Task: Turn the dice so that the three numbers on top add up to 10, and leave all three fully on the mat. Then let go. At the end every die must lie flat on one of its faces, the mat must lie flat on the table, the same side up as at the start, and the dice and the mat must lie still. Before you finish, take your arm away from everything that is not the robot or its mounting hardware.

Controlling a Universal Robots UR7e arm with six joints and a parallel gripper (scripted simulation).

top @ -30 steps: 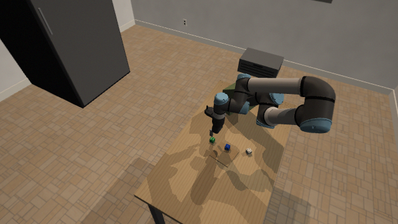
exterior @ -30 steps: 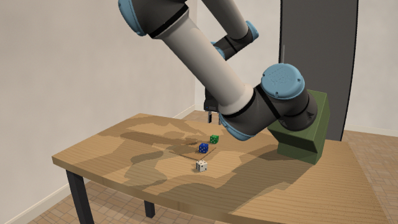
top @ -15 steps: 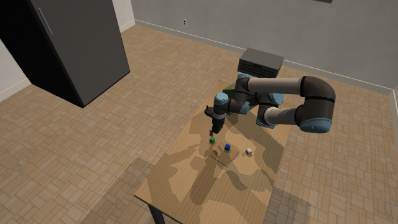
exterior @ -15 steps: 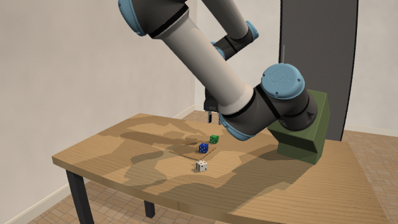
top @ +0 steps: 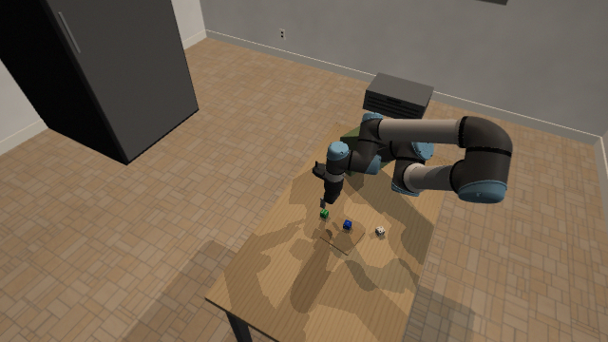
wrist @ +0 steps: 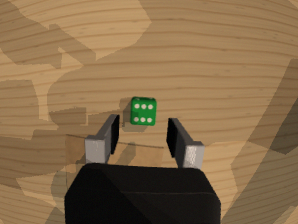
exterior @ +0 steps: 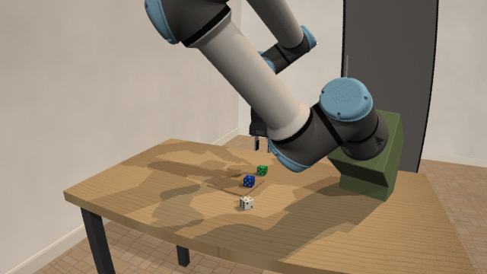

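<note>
The green die lies 9 cm below my hand. Round my hand: tan mat: 4 cm ahead, 12 cm to the left, 10 cm below; then blue die: 1 cm behind, 11 cm to the left, 9 cm below; then white die: 7 cm behind, 24 cm to the left, 9 cm below.
</note>
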